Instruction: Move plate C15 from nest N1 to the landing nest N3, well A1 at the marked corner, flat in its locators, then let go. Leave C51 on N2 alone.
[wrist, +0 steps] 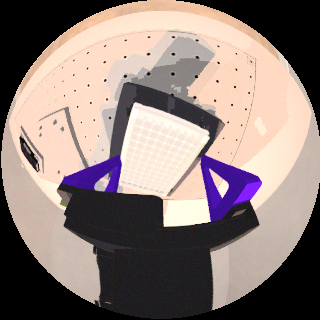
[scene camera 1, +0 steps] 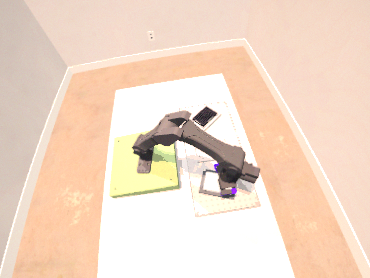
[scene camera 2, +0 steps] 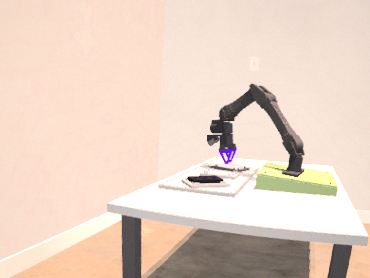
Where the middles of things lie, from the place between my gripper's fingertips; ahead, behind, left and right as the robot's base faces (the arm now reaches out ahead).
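The white multi-well plate [wrist: 158, 147] is 10 mm below my hand, and it's 10 mm to the left of my hand and 20 mm behind it.
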